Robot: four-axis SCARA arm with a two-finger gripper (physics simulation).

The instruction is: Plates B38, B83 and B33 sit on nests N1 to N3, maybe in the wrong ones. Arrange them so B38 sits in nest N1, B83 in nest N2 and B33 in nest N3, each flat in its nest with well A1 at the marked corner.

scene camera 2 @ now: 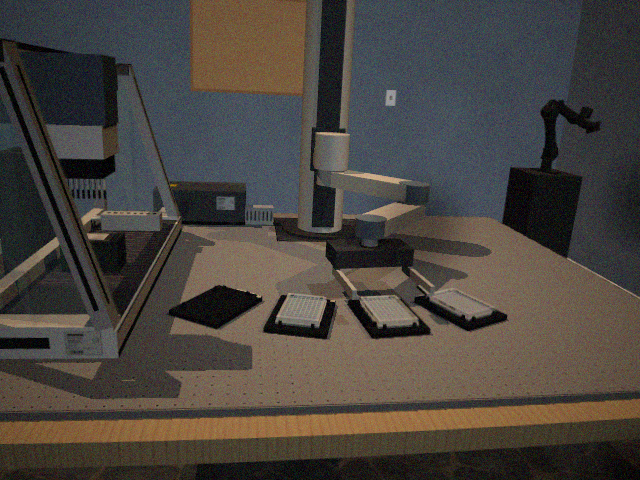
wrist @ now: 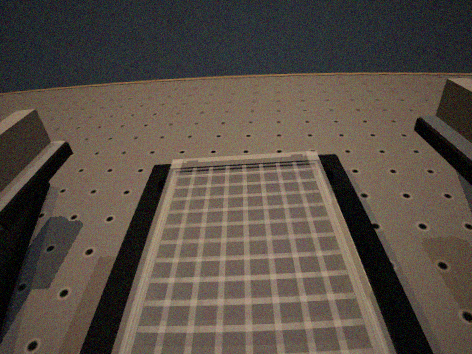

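Seen in the pictures: gripper, fingertip midpoint: [scene camera 2: 394, 293] [wrist: 237, 114]; arm's base, link origin: [scene camera 2: 319, 232].
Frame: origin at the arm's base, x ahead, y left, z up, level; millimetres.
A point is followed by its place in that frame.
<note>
Plate B33 [scene camera 2: 388, 310] @[x 715, y 50, z 37 mm] [wrist: 255, 250] @[x 704, y 48, z 33 mm], clear and gridded, lies flat in the black nest N2 [scene camera 2: 395, 332] @[x 786, y 47, z 23 mm] [wrist: 120, 280] @[x 690, y 105, z 25 mm], the middle of the three loaded nests. No label or A1 mark can be read now. My gripper [scene camera 2: 392, 293] @[x 729, y 55, z 81 mm] [wrist: 237, 114] @[x 729, y 55, z 81 mm] is open and empty above that nest's rear part, one finger on each side, both apart from the plate. Another plate [scene camera 2: 301, 310] @[x 715, y -128, z 38 mm] sits flat in the nest [scene camera 2: 294, 332] @[x 775, y -147, z 20 mm] to the left in the scene view. A third plate [scene camera 2: 461, 303] @[x 686, y 220, z 38 mm] sits in the nest [scene camera 2: 471, 323] @[x 756, y 215, z 25 mm] to the right. Their labels are unreadable.
A black nest [scene camera 2: 216, 306] @[x 663, y -299, z 25 mm] without a plate lies at the left of the row. A large framed machine [scene camera 2: 93, 333] @[x 851, y -487, z 60 mm] stands at the table's left. A dark box [scene camera 2: 206, 201] @[x -35, y -378, z 93 mm] stands at the back beside the robot column [scene camera 2: 309, 155] @[x 55, y -51, z 266 mm]. The right-hand nest is close to one finger.
</note>
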